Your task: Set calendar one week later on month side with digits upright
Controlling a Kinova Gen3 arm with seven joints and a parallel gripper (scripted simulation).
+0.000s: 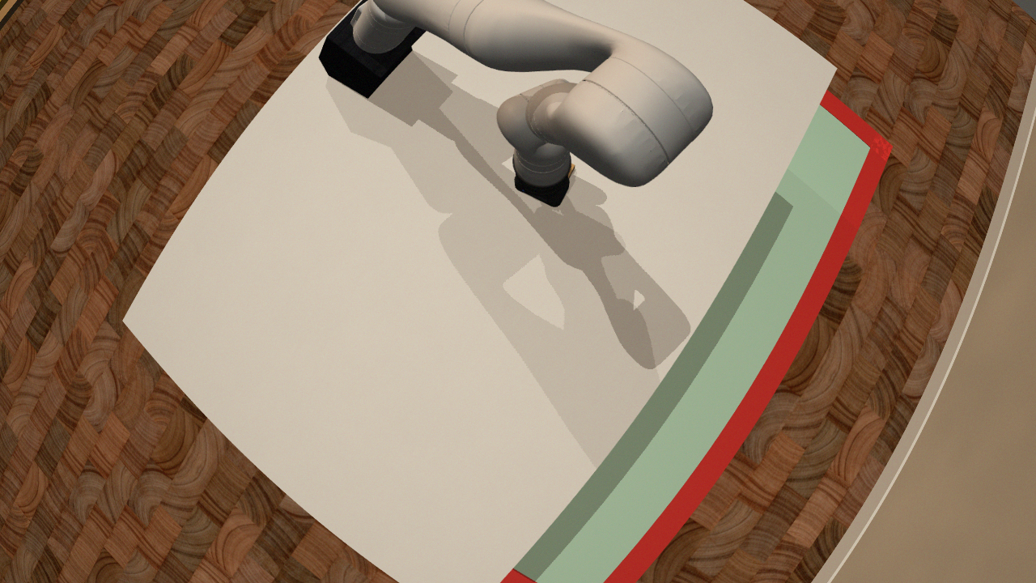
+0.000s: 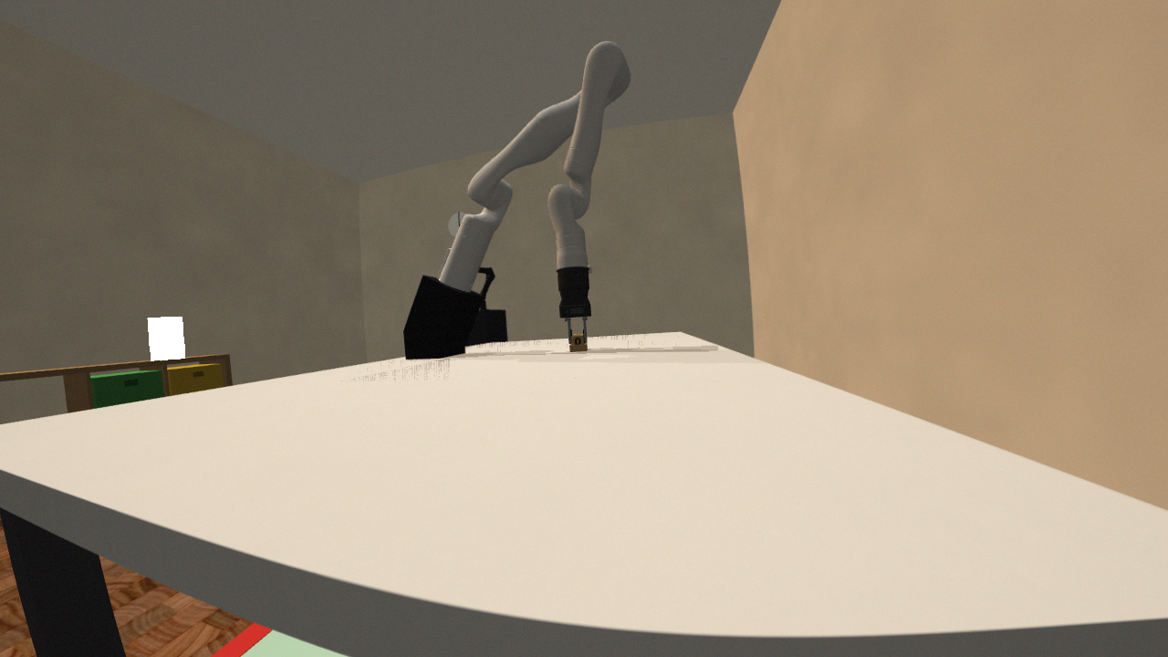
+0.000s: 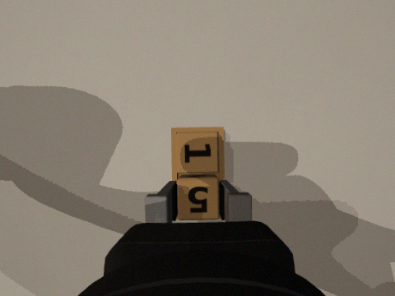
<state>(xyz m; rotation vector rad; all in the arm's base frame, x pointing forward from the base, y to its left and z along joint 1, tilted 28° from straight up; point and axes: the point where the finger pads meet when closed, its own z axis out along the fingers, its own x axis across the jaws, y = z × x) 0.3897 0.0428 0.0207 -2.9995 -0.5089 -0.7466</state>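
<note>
My gripper is now 3 cm above the wooden tray, 2 cm to the right of it and 1 cm past it.
</note>
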